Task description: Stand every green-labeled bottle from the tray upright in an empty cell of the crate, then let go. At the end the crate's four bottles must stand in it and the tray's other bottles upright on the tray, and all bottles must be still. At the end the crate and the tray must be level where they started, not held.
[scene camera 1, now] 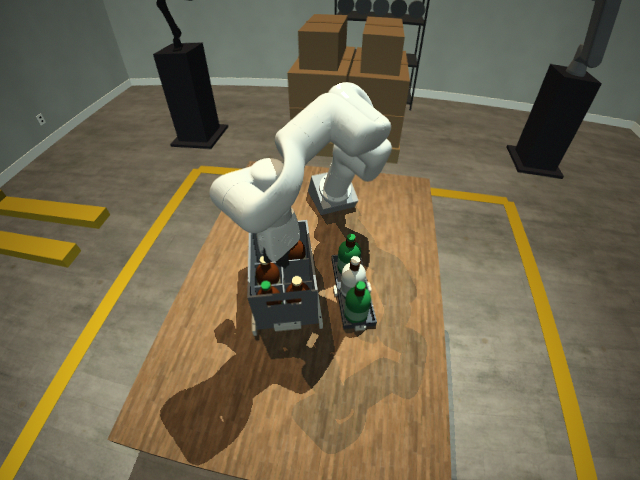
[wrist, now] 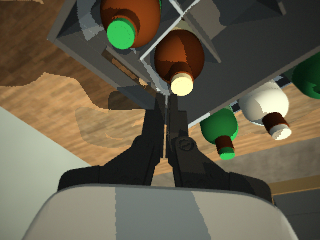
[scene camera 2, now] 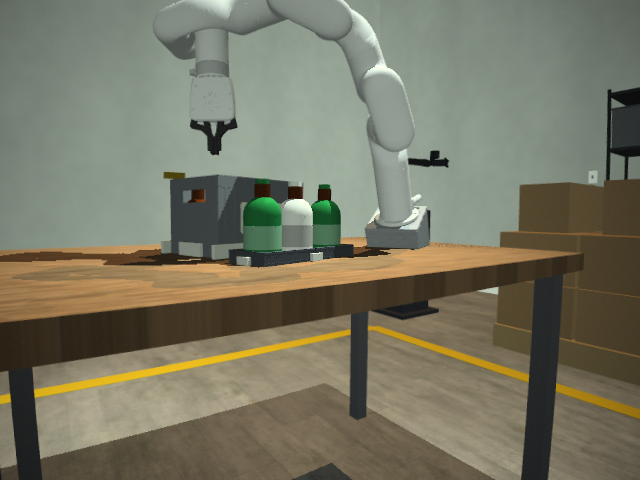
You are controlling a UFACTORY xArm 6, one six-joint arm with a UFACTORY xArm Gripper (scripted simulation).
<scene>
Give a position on a green-labeled bottle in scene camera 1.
At 357, 304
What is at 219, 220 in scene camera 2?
A grey crate.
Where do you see a white-labeled bottle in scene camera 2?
At 297, 217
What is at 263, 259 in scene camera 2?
A tray.
</scene>
